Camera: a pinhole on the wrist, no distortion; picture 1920 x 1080 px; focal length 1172.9 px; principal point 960.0 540.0 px. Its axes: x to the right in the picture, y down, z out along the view. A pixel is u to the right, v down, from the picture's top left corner.
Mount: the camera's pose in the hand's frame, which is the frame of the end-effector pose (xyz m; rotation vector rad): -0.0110 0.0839 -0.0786 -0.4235 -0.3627 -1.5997
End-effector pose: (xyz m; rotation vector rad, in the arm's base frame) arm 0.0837 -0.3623 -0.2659 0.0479 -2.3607 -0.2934
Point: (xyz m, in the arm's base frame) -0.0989 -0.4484 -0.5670
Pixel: outside the picture
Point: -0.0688 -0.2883 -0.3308
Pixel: 1791.7 920.5
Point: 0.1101 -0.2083 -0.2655
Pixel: 805.3 189.8
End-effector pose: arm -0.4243 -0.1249 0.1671 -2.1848 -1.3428 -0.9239
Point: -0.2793 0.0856 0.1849
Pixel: outside the picture
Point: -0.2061 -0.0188 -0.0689
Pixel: 1369.3 421.5
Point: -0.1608 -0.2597 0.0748
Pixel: 344.7 149.5
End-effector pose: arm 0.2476 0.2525 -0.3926 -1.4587 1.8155 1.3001
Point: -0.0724 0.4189 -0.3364
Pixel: 692.1 425.9
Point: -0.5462 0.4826 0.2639
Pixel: outside the picture
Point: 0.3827 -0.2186 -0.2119
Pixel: behind the camera
